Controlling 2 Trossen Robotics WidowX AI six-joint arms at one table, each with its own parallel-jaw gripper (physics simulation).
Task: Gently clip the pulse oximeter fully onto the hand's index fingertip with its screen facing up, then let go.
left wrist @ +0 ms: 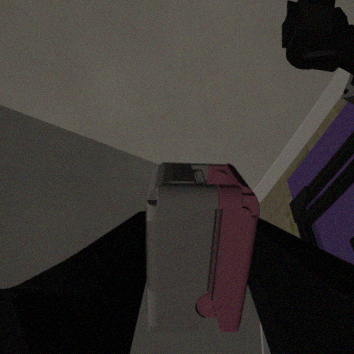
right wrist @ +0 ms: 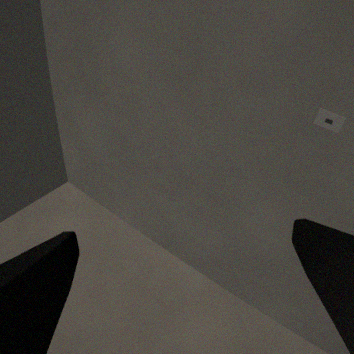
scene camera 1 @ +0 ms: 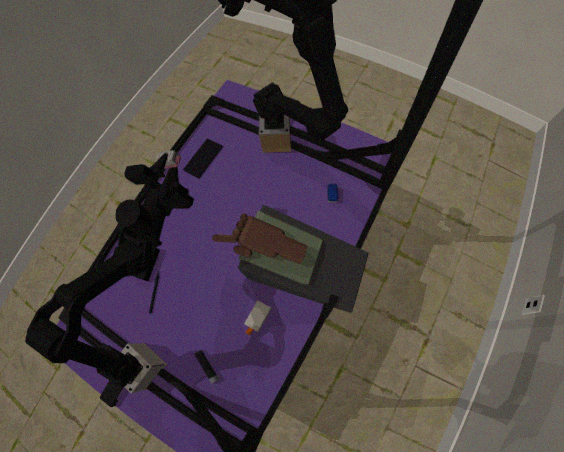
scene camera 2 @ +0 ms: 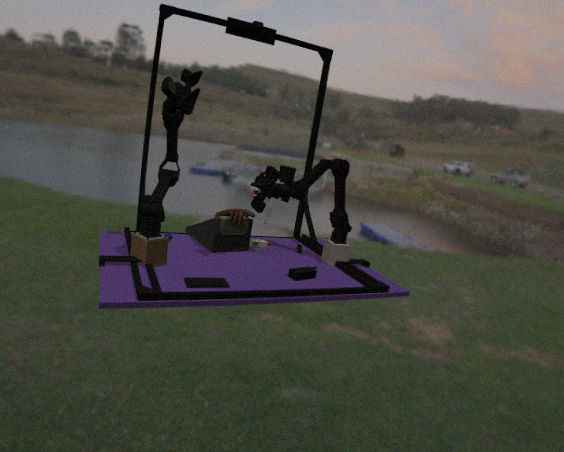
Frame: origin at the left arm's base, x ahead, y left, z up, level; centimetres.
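Where they show: left gripper, between the fingertips: [left wrist: 194,223] [scene camera 1: 170,156] [scene camera 2: 249,188]; right gripper, between the fingertips: [right wrist: 186,236] [scene camera 2: 200,79]; left arm's base, origin of its link: [scene camera 1: 129,368] [scene camera 2: 338,241]; right arm's base, origin of its link: [scene camera 1: 274,121] [scene camera 2: 150,234].
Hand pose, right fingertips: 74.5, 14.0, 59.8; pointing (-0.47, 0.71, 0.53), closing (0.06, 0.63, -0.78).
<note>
Things, the pixels of their top centre, and the offset from my right fingertips, as dx, dy, dz. "pt": a spot on its surface instead.
- pulse oximeter, centre of its top: [left wrist: 127,225] [scene camera 1: 164,154] [scene camera 2: 252,183] -24.0, +3.0, -34.6
- green pad, a spot on its surface: [scene camera 1: 312,260] pt -19.5, -36.9, -60.2
- flat black slab, centre of its top: [scene camera 2: 206,281] [scene camera 1: 202,157] -8.9, +17.3, -69.5
- blue item, centre of its top: [scene camera 1: 333,191] +4.6, -28.8, -67.1
- white box with an orange tip, centre of its top: [scene camera 1: 255,318] [scene camera 2: 260,240] -41.6, -32.7, -67.5
- dark cylinder, centre of its top: [scene camera 1: 205,367] -61.8, -29.4, -67.6
- black box, centre of its top: [scene camera 1: 143,261] [scene camera 2: 303,269] -49.6, +7.2, -66.8
The pulse oximeter [scene camera 1: 173,159] [scene camera 2: 250,191] [left wrist: 195,250] has a pale grey half and a pink half. My left gripper [scene camera 1: 169,165] [scene camera 2: 254,192] [left wrist: 194,223] is shut on it, one black finger on each side, and holds it in the air. In scene camera 1 it shows up and left of the hand, apart from it. The brown hand [scene camera 1: 270,239] [scene camera 2: 234,214] rests on a green pad [scene camera 1: 312,260] on a dark wedge, its index finger [scene camera 1: 224,238] pointing left in scene camera 1. My right gripper [scene camera 2: 195,90] [right wrist: 186,236] is open and empty, raised high.
On the purple table lie a flat black slab [scene camera 1: 203,158] [scene camera 2: 206,283], a blue item [scene camera 1: 332,192], a white box with an orange tip [scene camera 1: 258,315] and a dark cylinder [scene camera 1: 205,365]. A black box [scene camera 2: 302,273] stands near the front edge in scene camera 2. Black frame bars edge the table.
</note>
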